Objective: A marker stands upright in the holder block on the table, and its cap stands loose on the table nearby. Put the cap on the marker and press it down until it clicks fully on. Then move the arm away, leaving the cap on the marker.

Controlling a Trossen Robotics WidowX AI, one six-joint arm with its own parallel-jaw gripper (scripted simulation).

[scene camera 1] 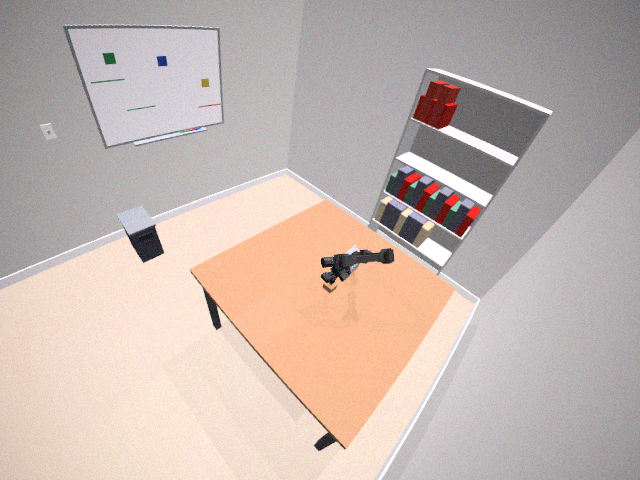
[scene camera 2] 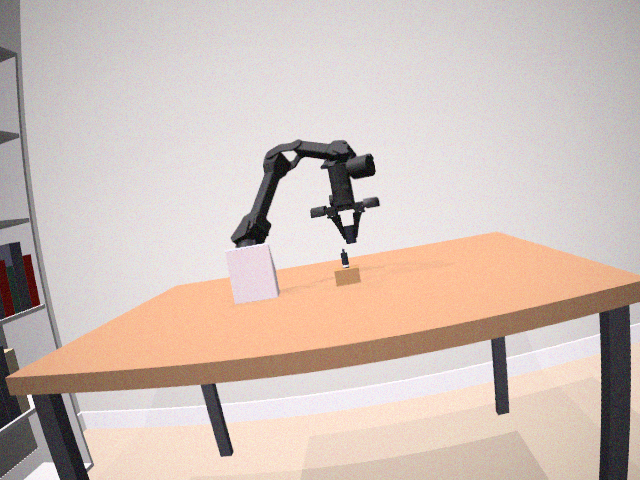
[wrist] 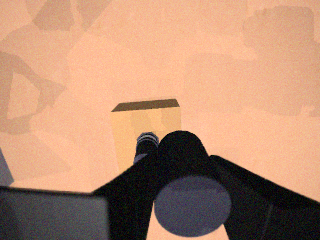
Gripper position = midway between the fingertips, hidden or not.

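Observation:
The gripper (scene camera 2: pixel 350 238), which you can also see in the wrist view (wrist: pixel 182 161), is holding a dark cap (wrist: pixel 189 191).

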